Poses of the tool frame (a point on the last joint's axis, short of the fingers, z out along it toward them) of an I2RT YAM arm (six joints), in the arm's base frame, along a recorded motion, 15 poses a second.
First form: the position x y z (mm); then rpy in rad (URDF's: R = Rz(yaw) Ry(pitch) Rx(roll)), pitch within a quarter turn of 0, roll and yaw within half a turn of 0.
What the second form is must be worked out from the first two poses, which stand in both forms.
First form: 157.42, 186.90, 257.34, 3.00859, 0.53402, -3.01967
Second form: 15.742, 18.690, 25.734, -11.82, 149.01, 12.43
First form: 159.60, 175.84, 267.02, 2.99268, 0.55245, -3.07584
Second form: 15.960, 17.584, 26.702, -8.00, 148.00, 12.43
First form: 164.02, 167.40, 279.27, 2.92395, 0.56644, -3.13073
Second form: 16.402, 16.740, 27.927, -5.47, 146.81, 16.27
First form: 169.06, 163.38, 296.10, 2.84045, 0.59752, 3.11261
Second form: 16.906, 16.338, 29.610, -4.65, 144.29, 21.23
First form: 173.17, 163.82, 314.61, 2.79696, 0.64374, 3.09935
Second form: 17.317, 16.382, 31.461, -5.21, 141.23, 23.56
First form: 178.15, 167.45, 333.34, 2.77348, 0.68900, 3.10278
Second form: 17.815, 16.745, 33.334, -6.55, 138.47, 24.78
